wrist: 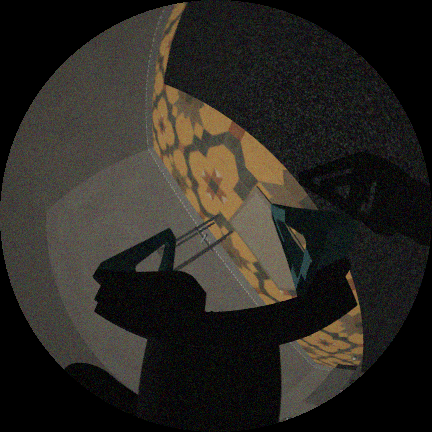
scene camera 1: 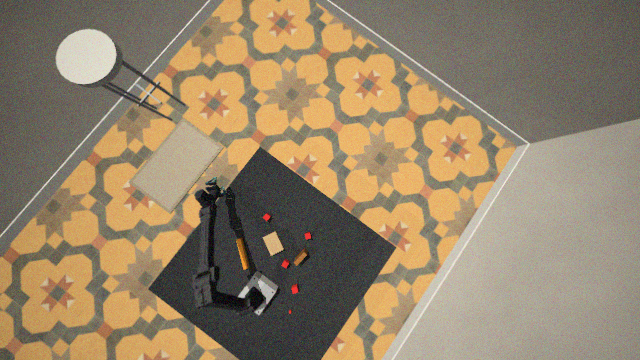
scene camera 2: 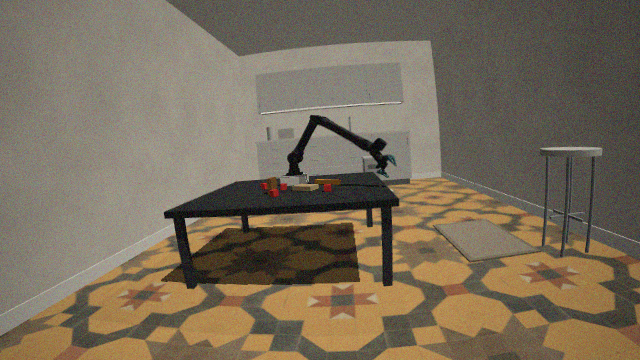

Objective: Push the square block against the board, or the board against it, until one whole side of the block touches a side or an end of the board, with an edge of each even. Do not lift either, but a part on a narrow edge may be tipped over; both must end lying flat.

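Where they show: gripper, fingertip midpoint: (wrist: 218,222) (scene camera 1: 219,181) (scene camera 2: 392,171); arm's base at its link origin: (scene camera 1: 255,296) (scene camera 2: 294,174).
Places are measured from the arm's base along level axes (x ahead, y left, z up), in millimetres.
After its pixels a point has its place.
A brown block (scene camera 1: 300,257) @(z 31, x 407, y -50 mm) (scene camera 2: 272,183) @(z -3, x 425, y -43 mm) stands tall, apparently on a narrow edge. A flat, light tan piece (scene camera 1: 273,243) @(z -39, x 329, y 151 mm) (scene camera 2: 305,187) @(z -46, x 387, y 165 mm) lies between it and a long, narrow orange bar (scene camera 1: 242,253) @(z -38, x 132, y 269 mm) (scene camera 2: 327,181) @(z -47, x 148, y 275 mm). These three are apart. I cannot tell for certain which is the task's square block and which the board. My gripper (scene camera 1: 217,185) @(z 25, x 413, y 722 mm) (scene camera 2: 389,167) @(z 25, x 413, y 722 mm) (wrist: 218,222) @(z 25, x 413, y 722 mm) is open and empty, raised above the level of the table top near its far left edge in the overhead view, well away from all three. None of the three shows in the wrist view.
Several red cubes, including one by the tan piece (scene camera 1: 267,217) @(z -29, x 440, y 309 mm), one beside the brown block (scene camera 1: 285,263) @(z -29, x 286, y -9 mm) and one nearer the base (scene camera 1: 295,289) @(z -29, x 200, y -183 mm), lie on the black table (scene camera 1: 345,250) @(z -69, x 634, y -289 mm) (scene camera 2: 350,200) @(z -69, x 764, y 478 mm). The arm's shadow crosses the orange bar. A stool (scene camera 1: 86,56) (scene camera 2: 571,151) stands beyond the table.
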